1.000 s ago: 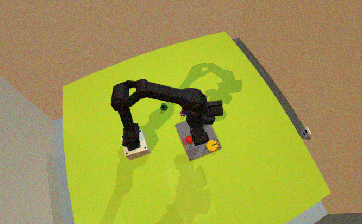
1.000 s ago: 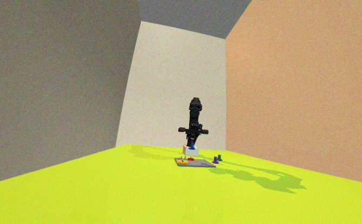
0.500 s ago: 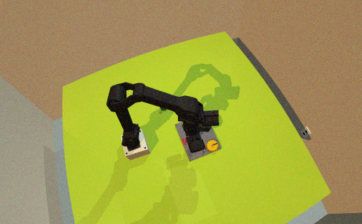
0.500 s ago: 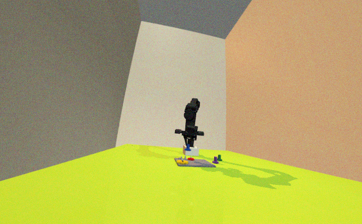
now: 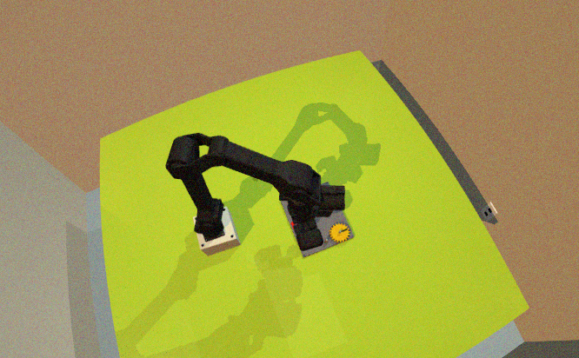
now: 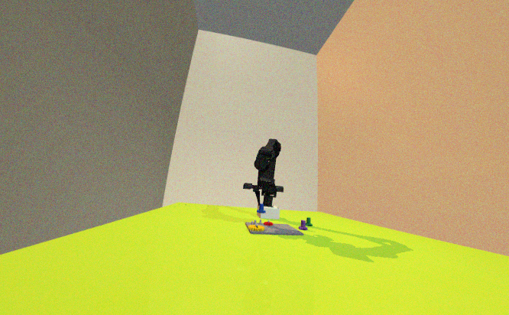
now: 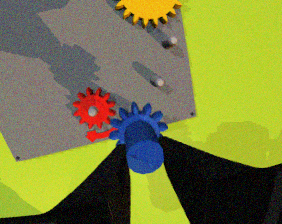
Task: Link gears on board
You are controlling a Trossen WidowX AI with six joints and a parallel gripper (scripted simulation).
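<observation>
The red gear is 10 mm ahead of my gripper tip, 30 mm to the left of it and 70 mm below it. From my gripper tip the other things lie so: blue gear (10 mm below); purple gear (50 mm ahead, 190 mm to the left, 70 mm below); green gear (30 mm behind, 270 mm to the left, 70 mm below).
</observation>
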